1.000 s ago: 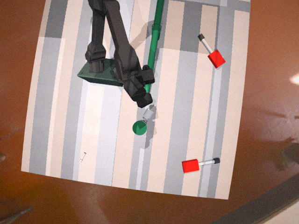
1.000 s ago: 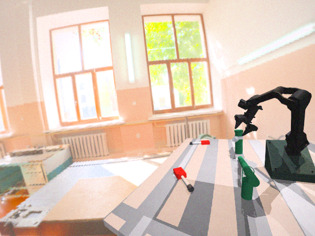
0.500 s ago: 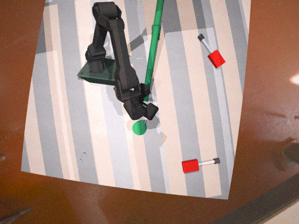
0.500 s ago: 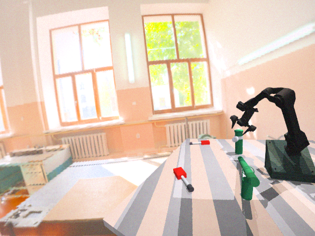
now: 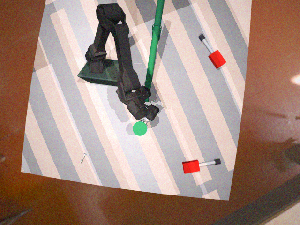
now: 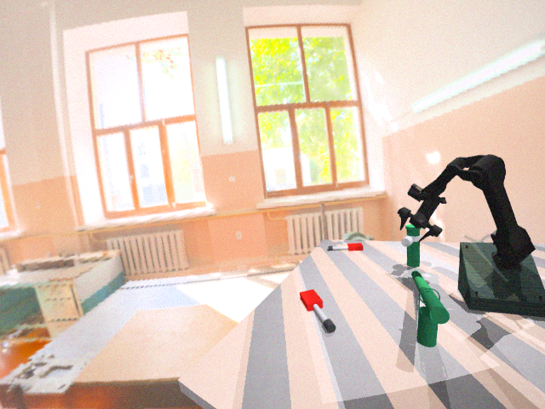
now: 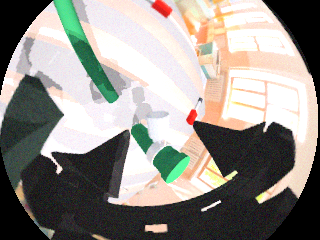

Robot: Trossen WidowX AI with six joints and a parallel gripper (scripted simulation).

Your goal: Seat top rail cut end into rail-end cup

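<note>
Right now my gripper tip is 30 mm to the left of the rail-end cup and 30 mm above it. The rest, counted from my gripper tip: green line post: 30 mm ahead, 440 mm to the left, 70 mm below; then metal piece: 370 mm behind, 290 mm to the right, 170 mm below.
</note>
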